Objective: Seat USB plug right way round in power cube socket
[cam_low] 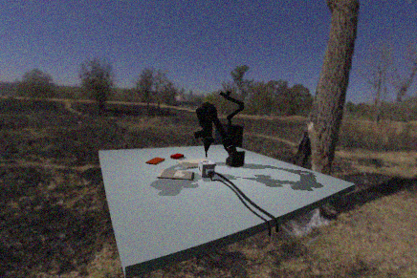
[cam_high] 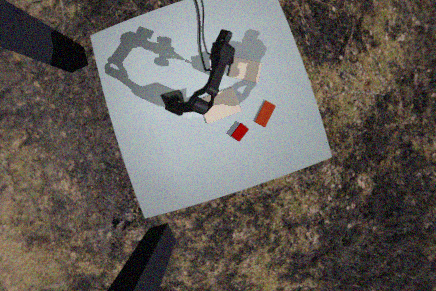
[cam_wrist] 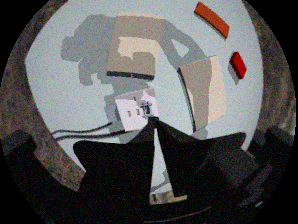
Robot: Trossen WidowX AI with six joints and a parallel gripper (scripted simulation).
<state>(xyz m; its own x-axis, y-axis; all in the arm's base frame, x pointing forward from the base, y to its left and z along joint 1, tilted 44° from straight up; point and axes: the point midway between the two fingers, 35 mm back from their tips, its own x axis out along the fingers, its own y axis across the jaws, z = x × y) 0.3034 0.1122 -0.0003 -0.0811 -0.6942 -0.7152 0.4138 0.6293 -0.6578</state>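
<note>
Now: the dark USB plug 2 cm below my gripper tip. Round my gripper tip: orange block (34 cm to the right, 19 cm ahead, 13 cm below); red block (39 cm to the right, 12 cm below).
</note>
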